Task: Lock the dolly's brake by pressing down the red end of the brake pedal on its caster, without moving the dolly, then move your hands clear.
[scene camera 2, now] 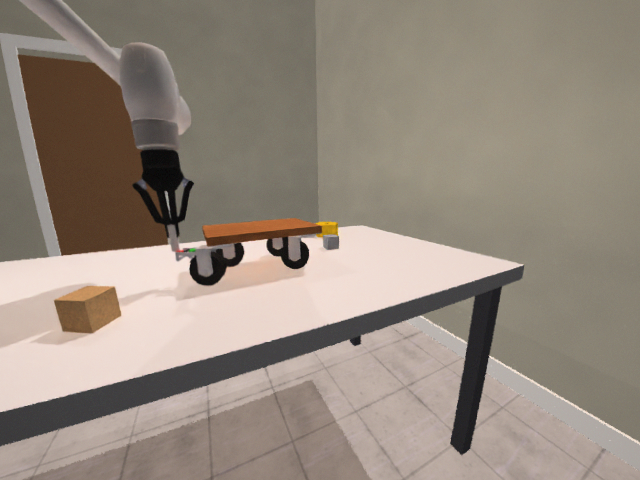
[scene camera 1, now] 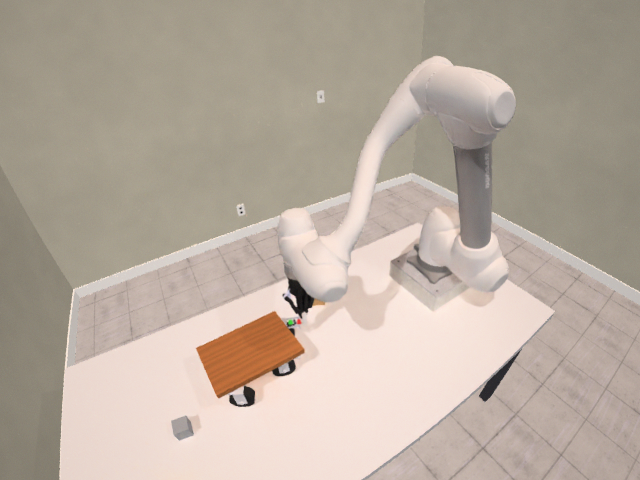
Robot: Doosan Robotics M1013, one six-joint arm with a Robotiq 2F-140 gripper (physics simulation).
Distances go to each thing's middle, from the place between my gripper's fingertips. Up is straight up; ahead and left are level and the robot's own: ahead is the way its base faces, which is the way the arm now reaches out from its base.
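I see that my gripper is now 30 mm above the dolly point(scene camera 1: 231, 361), still 180 mm short of it and 60 mm to the right of it. As for the brown block point(scene camera 2: 86, 310), it is 150 mm to the right of my hand, 120 mm behind it and 60 mm below it.
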